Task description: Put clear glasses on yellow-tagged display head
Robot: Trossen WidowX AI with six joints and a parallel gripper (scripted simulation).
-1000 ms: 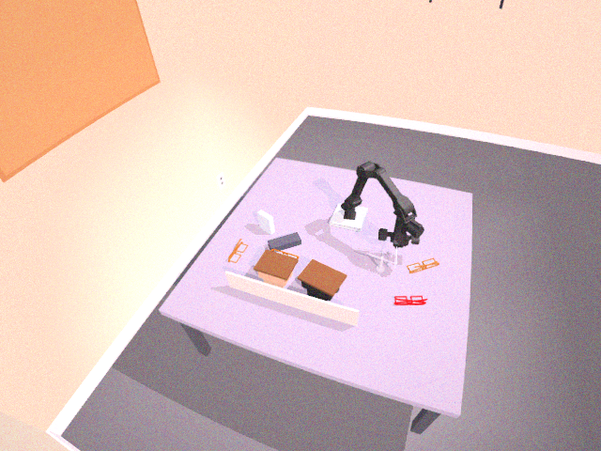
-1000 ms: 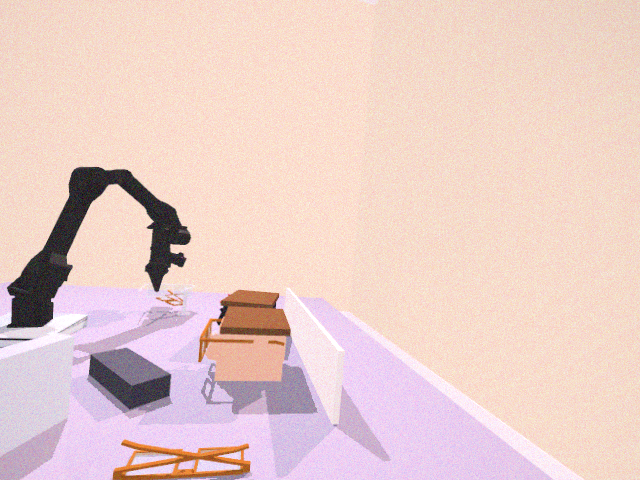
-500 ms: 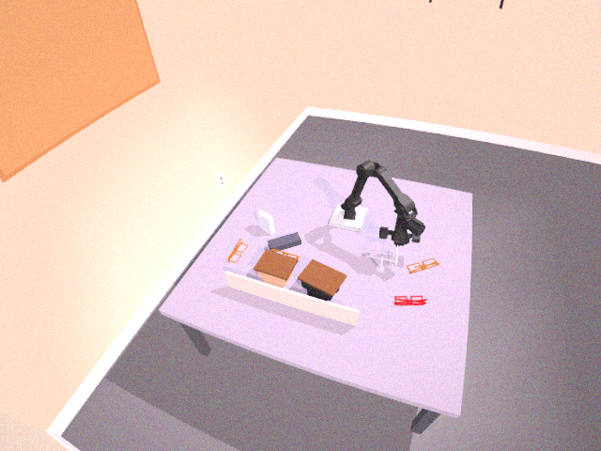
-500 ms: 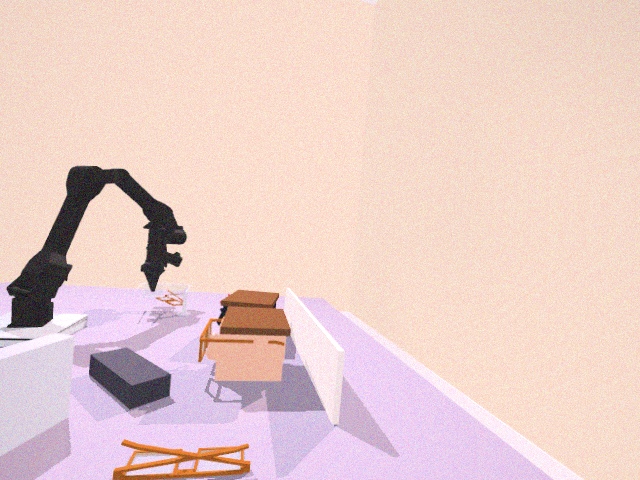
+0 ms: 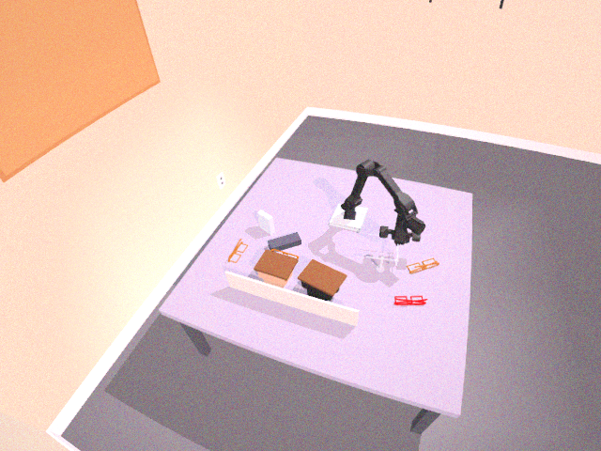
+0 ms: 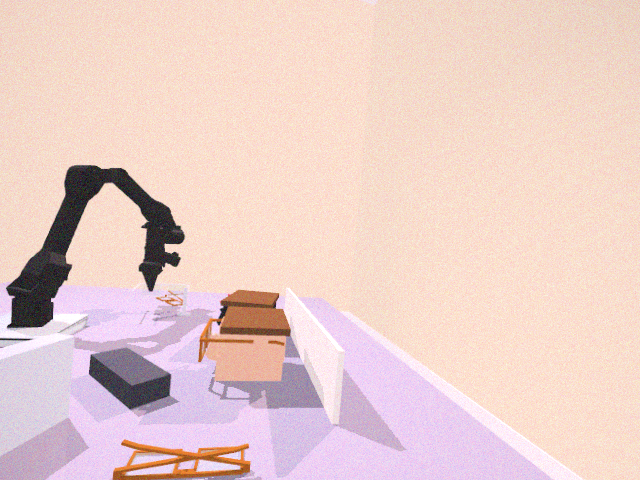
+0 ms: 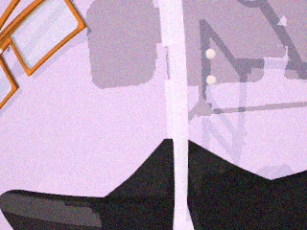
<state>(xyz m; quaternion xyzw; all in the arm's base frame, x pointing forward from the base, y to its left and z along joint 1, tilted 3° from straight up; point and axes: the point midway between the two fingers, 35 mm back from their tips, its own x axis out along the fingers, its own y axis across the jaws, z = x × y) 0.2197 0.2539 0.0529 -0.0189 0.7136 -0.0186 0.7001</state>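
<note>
Now: the white stand 110 mm ahead of my gripper tip, 70 mm to the right of it and 40 mm below it. Round my gripper tip: dark head (310 mm to the right, 250 mm ahead); then tan head (520 mm to the right, 210 mm ahead); then white panel (440 mm to the right, 370 mm ahead).
</note>
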